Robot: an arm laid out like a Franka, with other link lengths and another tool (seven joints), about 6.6 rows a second.
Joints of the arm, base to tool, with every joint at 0 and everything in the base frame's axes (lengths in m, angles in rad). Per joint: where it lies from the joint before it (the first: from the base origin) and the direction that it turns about. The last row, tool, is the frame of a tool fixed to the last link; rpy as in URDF.
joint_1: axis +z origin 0 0 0.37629
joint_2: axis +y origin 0 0 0
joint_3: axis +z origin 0 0 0.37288
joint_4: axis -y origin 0.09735 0 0
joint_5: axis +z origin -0.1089 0 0.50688
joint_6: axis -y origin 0 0 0
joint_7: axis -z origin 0.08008 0 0
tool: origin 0.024 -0.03 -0.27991 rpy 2.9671 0 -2.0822
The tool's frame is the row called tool.
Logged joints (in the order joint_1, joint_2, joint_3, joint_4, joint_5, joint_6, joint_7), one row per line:
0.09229, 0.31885, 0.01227, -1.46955, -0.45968, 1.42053, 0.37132
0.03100, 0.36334, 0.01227, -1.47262, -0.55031, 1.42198, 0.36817
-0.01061, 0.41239, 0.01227, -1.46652, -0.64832, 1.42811, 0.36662
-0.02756, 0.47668, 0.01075, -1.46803, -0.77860, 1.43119, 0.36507
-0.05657, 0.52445, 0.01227, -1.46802, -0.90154, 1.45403, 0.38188
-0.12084, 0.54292, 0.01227, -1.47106, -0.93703, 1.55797, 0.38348
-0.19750, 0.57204, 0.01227, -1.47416, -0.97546, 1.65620, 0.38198
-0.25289, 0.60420, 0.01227, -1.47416, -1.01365, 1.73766, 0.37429
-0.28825, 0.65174, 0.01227, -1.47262, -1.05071, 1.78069, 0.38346
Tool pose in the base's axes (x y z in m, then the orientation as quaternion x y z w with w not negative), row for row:
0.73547, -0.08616, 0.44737, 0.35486, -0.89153, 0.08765, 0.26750
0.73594, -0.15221, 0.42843, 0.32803, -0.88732, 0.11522, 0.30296
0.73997, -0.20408, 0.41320, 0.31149, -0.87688, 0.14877, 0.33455
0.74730, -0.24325, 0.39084, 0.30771, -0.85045, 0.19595, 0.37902
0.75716, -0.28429, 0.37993, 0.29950, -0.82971, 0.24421, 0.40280
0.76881, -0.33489, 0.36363, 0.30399, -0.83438, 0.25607, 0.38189
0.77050, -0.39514, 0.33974, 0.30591, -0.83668, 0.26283, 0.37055
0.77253, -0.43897, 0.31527, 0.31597, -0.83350, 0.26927, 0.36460
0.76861, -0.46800, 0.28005, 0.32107, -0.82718, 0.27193, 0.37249
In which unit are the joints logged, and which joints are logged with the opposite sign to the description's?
The joints are logged in radians. Opposite sign: none.
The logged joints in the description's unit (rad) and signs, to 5 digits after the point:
0.09229, 0.31885, 0.01227, -1.46955, -0.45968, 1.42053, 0.37132
0.03100, 0.36334, 0.01227, -1.47262, -0.55031, 1.42198, 0.36817
-0.01061, 0.41239, 0.01227, -1.46652, -0.64832, 1.42811, 0.36662
-0.02756, 0.47668, 0.01075, -1.46803, -0.77860, 1.43119, 0.36507
-0.05657, 0.52445, 0.01227, -1.46802, -0.90154, 1.45403, 0.38188
-0.12084, 0.54292, 0.01227, -1.47106, -0.93703, 1.55797, 0.38348
-0.19750, 0.57204, 0.01227, -1.47416, -0.97546, 1.65620, 0.38198
-0.25289, 0.60420, 0.01227, -1.47416, -1.01365, 1.73766, 0.37429
-0.28825, 0.65174, 0.01227, -1.47262, -1.05071, 1.78069, 0.38346

